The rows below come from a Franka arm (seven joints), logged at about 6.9 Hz.
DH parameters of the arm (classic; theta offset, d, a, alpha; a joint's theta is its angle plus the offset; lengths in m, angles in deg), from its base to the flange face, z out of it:
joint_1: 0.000 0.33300 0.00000 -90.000
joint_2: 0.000 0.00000 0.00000 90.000
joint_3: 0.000 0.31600 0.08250 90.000
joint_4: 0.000 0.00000 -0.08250 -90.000
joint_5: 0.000 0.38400 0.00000 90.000
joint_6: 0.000 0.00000 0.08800 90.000
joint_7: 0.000 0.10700 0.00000 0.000
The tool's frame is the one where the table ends.
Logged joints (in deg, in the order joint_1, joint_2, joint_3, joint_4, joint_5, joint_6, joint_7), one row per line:
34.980 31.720 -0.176 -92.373 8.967 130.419 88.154
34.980 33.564 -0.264 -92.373 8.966 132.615 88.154
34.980 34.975 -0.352 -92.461 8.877 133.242 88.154
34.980 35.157 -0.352 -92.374 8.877 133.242 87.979
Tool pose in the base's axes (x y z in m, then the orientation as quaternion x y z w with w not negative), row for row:
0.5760 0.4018 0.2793 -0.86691 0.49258 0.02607 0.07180
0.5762 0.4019 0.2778 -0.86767 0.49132 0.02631 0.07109
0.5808 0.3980 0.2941 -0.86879 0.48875 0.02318 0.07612
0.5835 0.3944 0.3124 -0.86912 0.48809 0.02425 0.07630
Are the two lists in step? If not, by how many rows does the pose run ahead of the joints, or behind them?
The pose runs 2 rows ahead of the joints: the pose in row i belongs to the joints in row i + 2.
